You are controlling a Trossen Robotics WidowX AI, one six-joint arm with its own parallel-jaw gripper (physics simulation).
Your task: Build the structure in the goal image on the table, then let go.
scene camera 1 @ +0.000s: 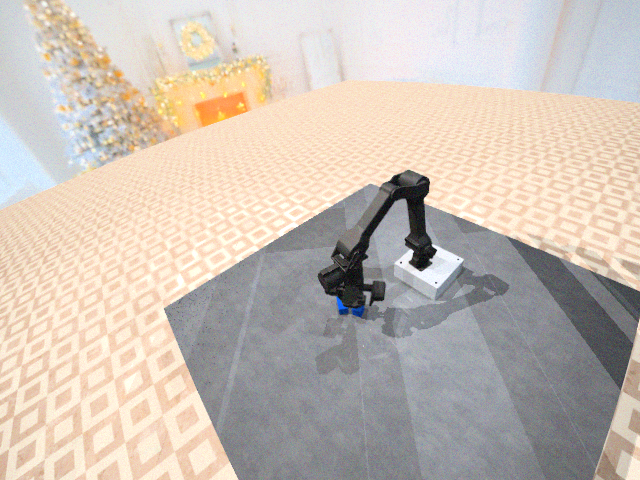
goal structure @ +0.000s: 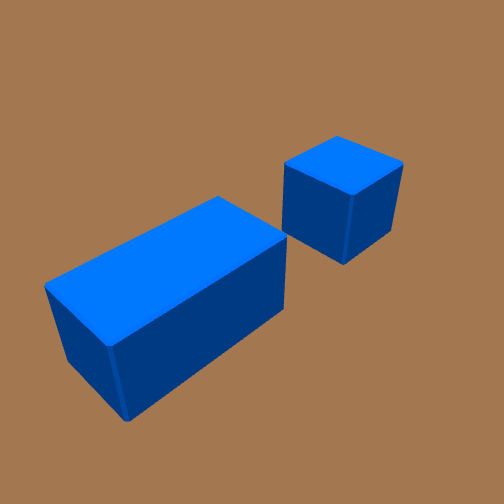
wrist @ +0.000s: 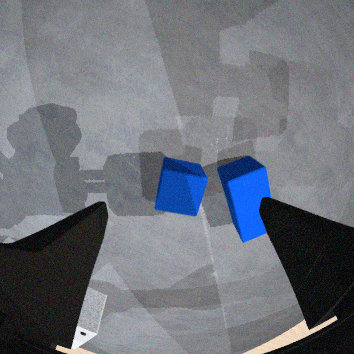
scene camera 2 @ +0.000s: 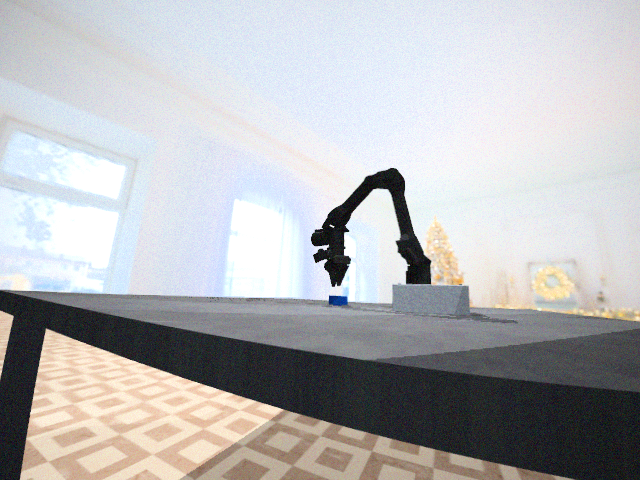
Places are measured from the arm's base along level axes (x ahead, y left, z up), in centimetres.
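Pixels of known places: gripper, fingertip midpoint: (wrist: 185,208) (scene camera 2: 335,286); arm's base at its link origin: (scene camera 1: 420,263) (scene camera 2: 419,286).
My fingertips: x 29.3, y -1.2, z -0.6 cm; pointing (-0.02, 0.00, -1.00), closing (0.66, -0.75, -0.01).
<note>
Ahead of a thing's pixels: the offset from my fingertips to its middle. Level surfaces: height alone.
A small blue cube {dy -0.5, dx -0.7, dz -4.9 cm} (scene camera 1: 357,311) (wrist: 180,194) and a longer blue block {dy -6.0, dx +2.2, dz -4.9 cm} (scene camera 1: 341,306) (wrist: 247,202) lie on the grey table {dz -6.5 cm} (scene camera 1: 454,403) (scene camera 2: 258,325) (wrist: 90,60), close together with a narrow gap. In scene camera 2 they overlap as one low blue shape. My gripper (scene camera 2: 336,284) (wrist: 185,208) is open and empty, pointing down a little above the blocks. In the wrist view the cube shows between the fingertips, nearer the middle, and the right finger covers an edge of the longer block. In scene camera 1 the hand hides the fingertips and part of the blocks.
The arm's white base block (scene camera 1: 447,269) (scene camera 2: 429,299) (wrist: 93,310) stands on the table, right of the blue blocks in both scene views and at the lower left in the wrist view. The black arm arches over from it. The table's edge shows in both scene views.
</note>
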